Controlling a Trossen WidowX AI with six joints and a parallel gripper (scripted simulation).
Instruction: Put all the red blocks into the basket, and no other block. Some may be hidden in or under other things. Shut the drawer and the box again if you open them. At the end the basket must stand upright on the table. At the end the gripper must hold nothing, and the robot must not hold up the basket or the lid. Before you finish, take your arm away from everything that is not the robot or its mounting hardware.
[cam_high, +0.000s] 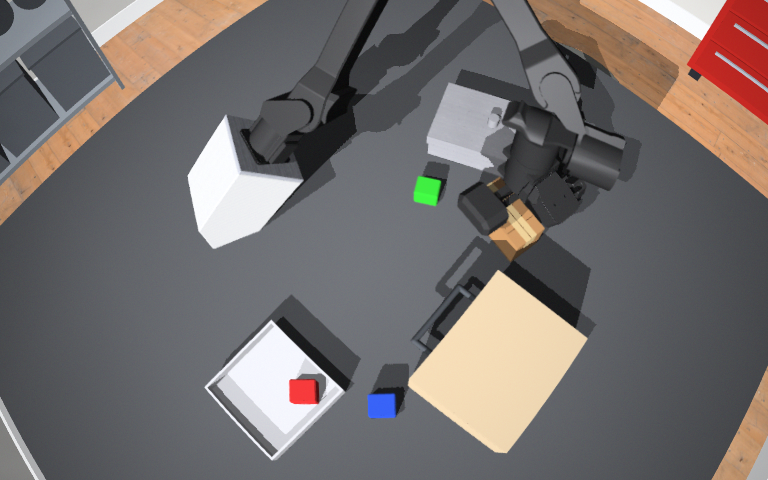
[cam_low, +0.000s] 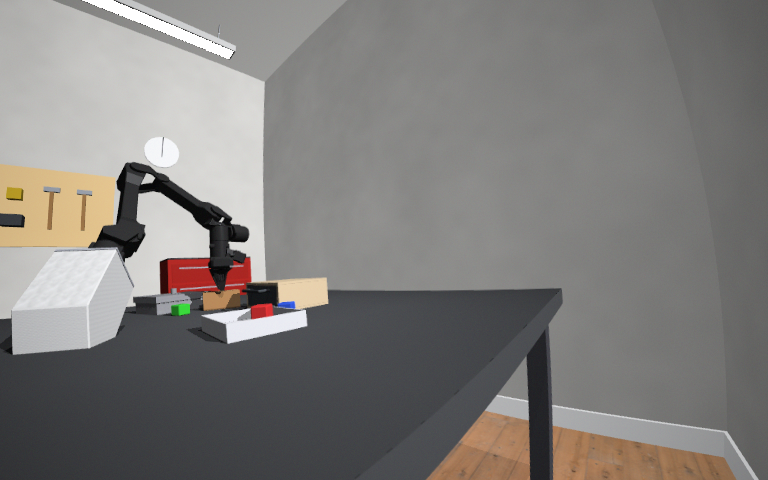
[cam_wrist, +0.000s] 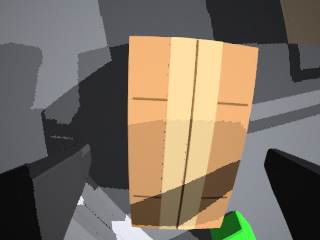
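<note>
Right now the brown cardboard box is 6 cm below my hand. From my hand the other things lie so: knobbed lid (14 cm behind, 8 cm to the left, 4 cm below); blue block (13 cm ahead, 31 cm to the right, 8 cm below); tan drawer unit (18 cm ahead, 14 cm to the right, 6 cm below).
</note>
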